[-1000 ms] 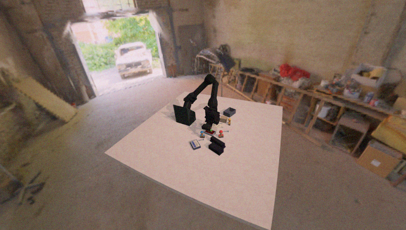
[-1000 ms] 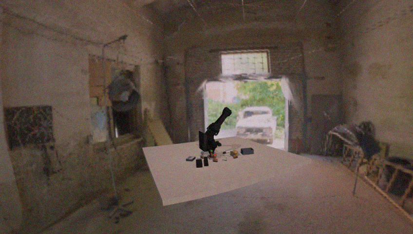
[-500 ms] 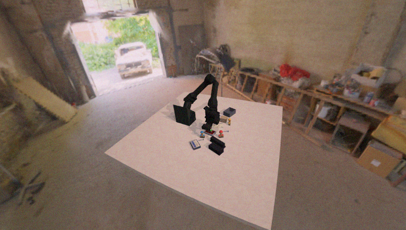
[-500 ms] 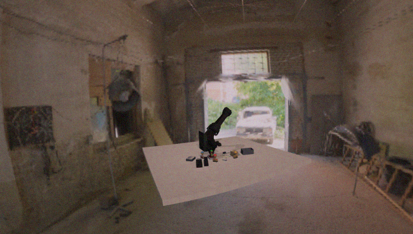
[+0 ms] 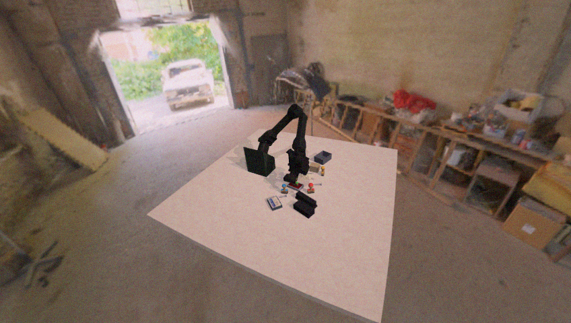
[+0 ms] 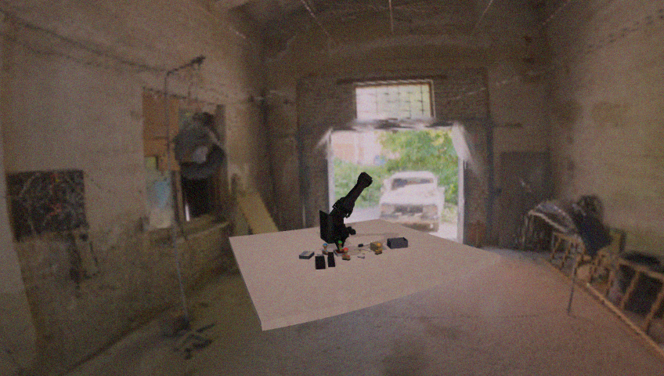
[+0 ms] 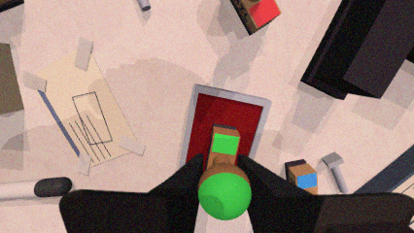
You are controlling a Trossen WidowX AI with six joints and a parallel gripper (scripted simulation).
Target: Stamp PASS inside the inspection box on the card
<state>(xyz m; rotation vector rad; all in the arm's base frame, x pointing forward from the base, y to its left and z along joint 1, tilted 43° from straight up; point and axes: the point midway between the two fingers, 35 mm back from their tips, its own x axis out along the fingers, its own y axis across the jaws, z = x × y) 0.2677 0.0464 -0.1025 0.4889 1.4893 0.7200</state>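
My gripper tip is now 30 mm above the red ink pad. The rest, counted from my gripper tip: red-knobbed stamp: 110 mm ahead, 10 mm below; green-knobbed stamp: right at my gripper tip; blue-knobbed stamp: 80 mm to the right, 30 mm behind, 20 mm below.
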